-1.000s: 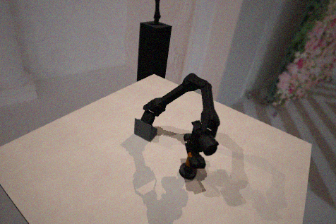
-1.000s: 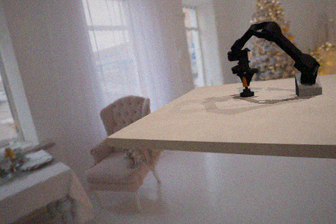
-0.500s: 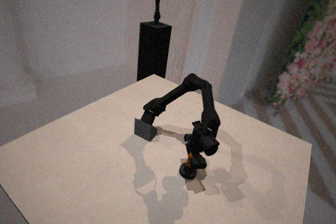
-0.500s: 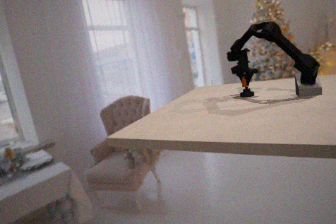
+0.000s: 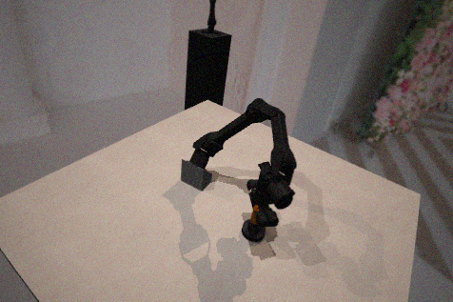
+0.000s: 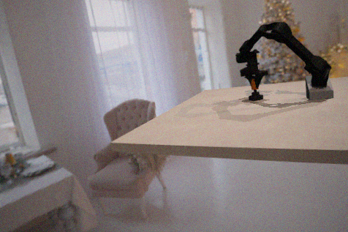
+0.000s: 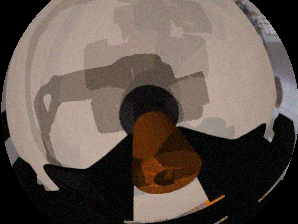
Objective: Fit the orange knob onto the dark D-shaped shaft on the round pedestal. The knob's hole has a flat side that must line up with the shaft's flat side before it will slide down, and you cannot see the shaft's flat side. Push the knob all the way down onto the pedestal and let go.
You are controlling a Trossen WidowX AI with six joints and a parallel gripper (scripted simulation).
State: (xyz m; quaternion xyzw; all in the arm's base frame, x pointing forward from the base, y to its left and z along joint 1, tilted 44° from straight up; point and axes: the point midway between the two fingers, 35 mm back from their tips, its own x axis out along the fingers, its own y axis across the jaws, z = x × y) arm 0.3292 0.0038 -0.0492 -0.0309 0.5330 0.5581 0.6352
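The orange knob lies 20 mm above my gripper tip. Also, from my gripper tip: dark round pedestal (40 mm below).
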